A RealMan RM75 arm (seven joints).
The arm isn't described. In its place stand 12 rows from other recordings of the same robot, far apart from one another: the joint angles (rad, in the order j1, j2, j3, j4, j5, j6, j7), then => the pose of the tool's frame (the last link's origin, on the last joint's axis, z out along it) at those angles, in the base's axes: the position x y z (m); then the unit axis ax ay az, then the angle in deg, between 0 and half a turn.
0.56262 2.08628 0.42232 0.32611 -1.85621 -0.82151 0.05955 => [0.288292 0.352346 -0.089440 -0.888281 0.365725 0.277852 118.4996]
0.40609 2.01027 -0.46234 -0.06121 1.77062 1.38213 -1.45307 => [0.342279 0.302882 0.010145 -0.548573 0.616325 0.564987 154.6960]
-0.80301 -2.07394 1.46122 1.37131 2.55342 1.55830 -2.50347 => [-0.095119 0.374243 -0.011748 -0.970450 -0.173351 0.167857 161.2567]
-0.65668 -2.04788 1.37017 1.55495 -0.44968 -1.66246 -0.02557 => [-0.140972 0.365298 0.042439 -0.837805 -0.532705 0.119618 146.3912]
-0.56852 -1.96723 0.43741 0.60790 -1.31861 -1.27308 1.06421 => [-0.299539 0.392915 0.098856 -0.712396 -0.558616 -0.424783 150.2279]
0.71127 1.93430 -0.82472 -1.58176 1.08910 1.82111 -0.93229 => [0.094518 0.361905 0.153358 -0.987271 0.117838 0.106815 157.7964]
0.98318 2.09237 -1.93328 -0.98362 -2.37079 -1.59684 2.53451 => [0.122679 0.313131 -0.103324 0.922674 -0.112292 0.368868 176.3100]
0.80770 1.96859 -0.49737 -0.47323 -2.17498 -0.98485 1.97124 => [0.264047 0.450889 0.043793 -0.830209 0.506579 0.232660 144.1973]
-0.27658 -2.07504 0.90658 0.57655 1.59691 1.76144 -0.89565 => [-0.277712 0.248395 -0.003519 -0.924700 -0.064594 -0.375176 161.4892]
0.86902 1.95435 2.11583 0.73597 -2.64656 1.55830 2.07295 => [0.231467 0.392693 0.023091 0.294193 0.953028 0.072034 157.0231]
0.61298 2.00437 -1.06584 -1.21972 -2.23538 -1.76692 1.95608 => [0.185276 0.346821 0.045849 -0.985692 0.167186 -0.021445 175.0372]
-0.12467 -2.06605 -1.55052 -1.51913 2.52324 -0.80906 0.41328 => [-0.242364 0.336046 0.012371 -0.905486 -0.423091 -0.032995 132.7959]
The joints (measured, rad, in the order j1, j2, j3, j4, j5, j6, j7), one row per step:
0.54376, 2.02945, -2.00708, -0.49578, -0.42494, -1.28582, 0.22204
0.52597, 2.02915, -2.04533, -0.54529, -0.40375, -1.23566, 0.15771
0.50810, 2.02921, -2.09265, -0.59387, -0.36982, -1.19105, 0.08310
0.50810, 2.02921, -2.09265, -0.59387, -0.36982, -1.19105, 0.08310
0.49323, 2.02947, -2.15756, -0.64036, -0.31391, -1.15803, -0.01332
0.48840, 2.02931, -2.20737, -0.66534, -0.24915, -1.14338, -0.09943
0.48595, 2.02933, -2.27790, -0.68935, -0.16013, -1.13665, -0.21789
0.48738, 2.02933, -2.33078, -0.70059, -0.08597, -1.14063, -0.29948
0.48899, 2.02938, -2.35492, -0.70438, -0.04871, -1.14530, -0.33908
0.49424, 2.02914, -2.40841, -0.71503, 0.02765, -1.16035, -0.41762
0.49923, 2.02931, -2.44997, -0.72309, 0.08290, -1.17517, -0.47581
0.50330, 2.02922, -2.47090, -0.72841, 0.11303, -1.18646, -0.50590
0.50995, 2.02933, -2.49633, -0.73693, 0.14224, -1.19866, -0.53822
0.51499, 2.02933, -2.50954, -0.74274, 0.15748, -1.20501, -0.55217
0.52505, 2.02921, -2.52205, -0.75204, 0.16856, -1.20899, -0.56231
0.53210, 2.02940, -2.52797, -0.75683, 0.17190, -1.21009, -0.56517
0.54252, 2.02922, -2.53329, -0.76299, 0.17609, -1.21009, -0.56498
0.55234, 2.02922, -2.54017, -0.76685, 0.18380, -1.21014, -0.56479
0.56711, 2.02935, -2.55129, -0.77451, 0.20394, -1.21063, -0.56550
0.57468, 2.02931, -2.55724, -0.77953, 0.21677, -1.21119, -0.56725
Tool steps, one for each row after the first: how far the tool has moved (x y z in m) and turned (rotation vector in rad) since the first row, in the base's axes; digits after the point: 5 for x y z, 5 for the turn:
-0.00425, -0.00282, -0.00528, 0.04517, -0.02740, 0.03030
-0.00945, -0.00742, -0.01088, 0.09110, -0.04788, 0.06494
-0.00945, -0.00742, -0.01088, 0.09110, -0.04788, 0.06494
-0.01683, -0.01488, -0.01722, 0.14018, -0.05793, 0.11294
-0.02273, -0.01889, -0.02004, 0.18808, -0.05420, 0.14401
-0.02971, -0.02564, -0.02407, 0.24749, -0.04763, 0.18751
-0.03429, -0.03020, -0.02613, 0.28677, -0.03559, 0.21007
-0.03638, -0.03199, -0.02664, 0.30730, -0.02834, 0.21926
-0.04184, -0.03677, -0.02763, 0.34473, -0.00808, 0.24177
-0.04613, -0.04105, -0.02847, 0.37102, 0.00847, 0.26051
-0.04917, -0.04310, -0.02821, 0.38602, 0.02182, 0.27100
-0.05365, -0.04629, -0.02854, 0.39883, 0.03733, 0.28889
-0.05669, -0.04789, -0.02860, 0.40318, 0.04781, 0.29831
-0.06178, -0.04942, -0.02889, 0.40340, 0.06017, 0.31421
-0.06488, -0.05018, -0.02928, 0.40114, 0.06628, 0.32446
-0.06908, -0.05041, -0.02947, 0.39688, 0.07432, 0.33551
-0.07247, -0.05051, -0.02979, 0.39219, 0.08104, 0.34268
-0.07811, -0.05020, -0.02968, 0.38696, 0.09570, 0.34711
-0.08125, -0.04998, -0.02937, 0.38560, 0.10476, 0.34828

